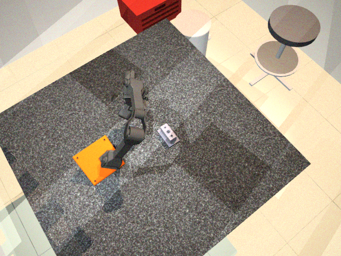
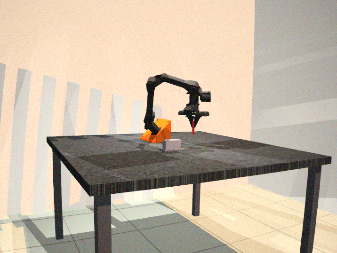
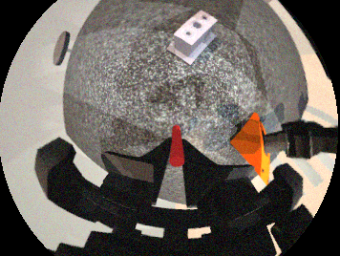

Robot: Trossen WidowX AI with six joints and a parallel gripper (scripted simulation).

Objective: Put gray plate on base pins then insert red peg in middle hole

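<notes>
Now: gripper tip 6 cm short of the gray plate, 20 cm to the left of it and 7 cm above it. The rest, counted from my gripper tip: red peg right at my gripper tip; then base 6 cm ahead, 20 cm to the right, 10 cm below.
</notes>
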